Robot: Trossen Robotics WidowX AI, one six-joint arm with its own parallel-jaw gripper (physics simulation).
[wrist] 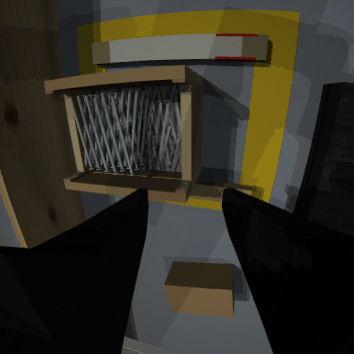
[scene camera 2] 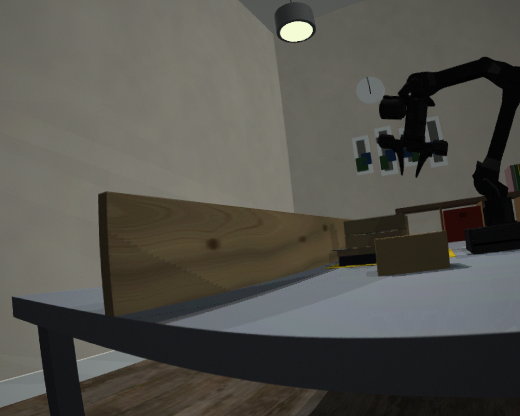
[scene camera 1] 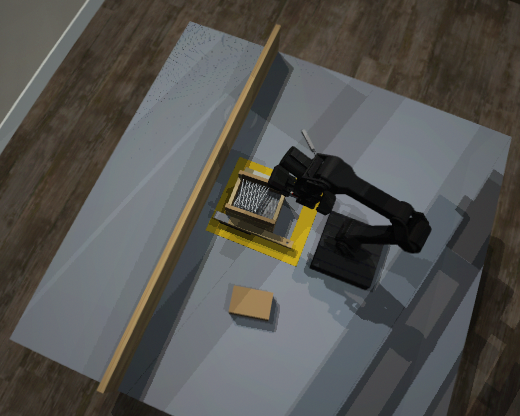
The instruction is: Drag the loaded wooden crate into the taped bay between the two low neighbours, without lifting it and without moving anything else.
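Frame: origin at the arm's base, x left, y up, z ahead, level; millimetres.
Where they show: gripper, fingertip midpoint: (wrist: 185, 197) (scene camera 2: 409, 176) (scene camera 1: 290, 197); arm's base, link origin: (scene camera 2: 501, 224) (scene camera 1: 346, 247).
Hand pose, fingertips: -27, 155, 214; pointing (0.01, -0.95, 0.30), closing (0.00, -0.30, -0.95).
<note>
Things, the pixels of their top centre, and the offset from my fingertips, as dx, dy, dz.
- wooden crate, top centre: (wrist: 110, 138) (scene camera 2: 377, 218) (scene camera 1: 256, 196) -2, -98, +102
- pale bar with red marks, top centre: (wrist: 169, 47) -107, -196, +67
- low neighbour, top centre: (wrist: 156, 185) (scene camera 2: 383, 244) (scene camera 1: 253, 229) +80, -168, +79
- wooden block, top centre: (scene camera 2: 408, 235) (wrist: 198, 301) (scene camera 1: 251, 302) +296, -151, -1
- thin light tool, top centre: (scene camera 1: 310, 142) -295, -199, +16
The wooden crate (scene camera 1: 251, 217) (scene camera 2: 375, 226) (wrist: 186, 135), loaded with nails, sits upright inside the yellow taped bay (scene camera 1: 303, 227) (wrist: 270, 110), towards the long board. One low neighbour, a pale bar with red marks (wrist: 175, 48), lies along one side of the crate. The other low neighbour (scene camera 1: 276, 238) (wrist: 220, 190) lies along the opposite side, partly hidden by the crate in the wrist view. A gap shows between the crate and the tape on the robot's side. My gripper (scene camera 2: 410, 175) (wrist: 185, 197) is partly open and empty, high above the crate and touching nothing.
A long upright wooden board (scene camera 1: 200, 185) (scene camera 2: 210, 250) (wrist: 30, 125) runs beside the bay. A wooden block (scene camera 1: 251, 303) (scene camera 2: 412, 255) (wrist: 202, 300) stands apart from it. A thin light tool (scene camera 1: 308, 140) lies on the table beyond the arm. The robot base (scene camera 1: 350, 257) is opposite the board.
</note>
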